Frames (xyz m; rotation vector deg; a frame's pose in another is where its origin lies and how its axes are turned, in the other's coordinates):
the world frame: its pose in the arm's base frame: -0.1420 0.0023 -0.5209 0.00 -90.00 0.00
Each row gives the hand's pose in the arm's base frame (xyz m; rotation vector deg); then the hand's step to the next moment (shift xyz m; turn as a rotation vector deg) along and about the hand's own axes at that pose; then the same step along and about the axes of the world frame.
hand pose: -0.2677 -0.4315 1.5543 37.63 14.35 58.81
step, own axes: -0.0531 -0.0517 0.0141 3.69 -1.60 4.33
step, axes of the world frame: -0.0262 -0.0688 -0.0164 2.80 0.92 -5.12
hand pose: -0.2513 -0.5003 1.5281 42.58 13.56 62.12
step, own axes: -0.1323 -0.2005 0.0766 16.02 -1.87 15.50
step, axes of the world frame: -0.0971 -0.1990 -0.1206 13.02 6.70 -16.91
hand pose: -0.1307 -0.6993 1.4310 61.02 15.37 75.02
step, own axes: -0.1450 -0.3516 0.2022 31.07 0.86 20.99
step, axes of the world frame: -0.2142 -0.1847 -0.3249 23.82 16.86 -23.56
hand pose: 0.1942 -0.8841 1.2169 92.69 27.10 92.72
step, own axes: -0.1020 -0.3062 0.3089 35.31 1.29 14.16
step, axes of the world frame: -0.2567 0.0350 -0.3640 26.15 21.50 -17.41
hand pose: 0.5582 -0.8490 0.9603 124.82 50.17 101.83
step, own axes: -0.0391 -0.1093 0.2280 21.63 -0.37 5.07
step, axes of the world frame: -0.1461 0.1144 -0.1761 16.37 13.34 -6.90
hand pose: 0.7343 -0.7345 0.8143 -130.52 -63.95 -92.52
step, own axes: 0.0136 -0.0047 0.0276 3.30 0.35 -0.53
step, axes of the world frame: -0.0012 0.0238 -0.0201 3.16 1.09 -0.32
